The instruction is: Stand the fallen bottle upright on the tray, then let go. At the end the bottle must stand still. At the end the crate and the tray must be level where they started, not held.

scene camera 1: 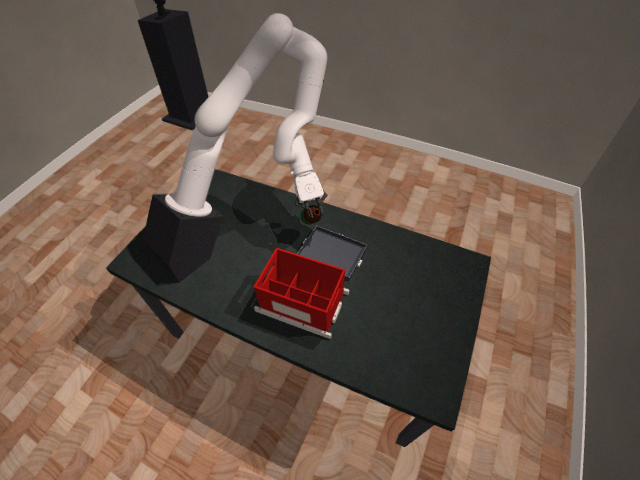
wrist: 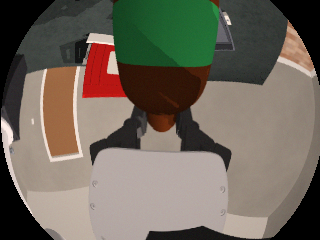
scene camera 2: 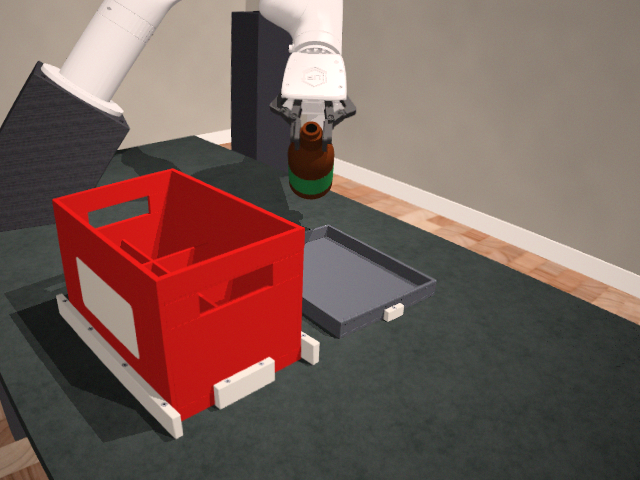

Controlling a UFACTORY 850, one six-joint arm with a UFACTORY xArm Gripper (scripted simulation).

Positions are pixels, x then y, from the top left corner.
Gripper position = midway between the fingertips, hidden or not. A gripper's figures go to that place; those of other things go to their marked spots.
Scene:
My gripper [scene camera 2: 310,146] is 86 cm from the lens. A bottle [scene camera 2: 310,169] is 88 cm from the lens. A red crate [scene camera 2: 153,320] is 56 cm from the lens. A grey shallow tray [scene camera 2: 342,275]: 88 cm from the lens. The marked spots on the red crate and the grey shallow tray are 40 cm apart.

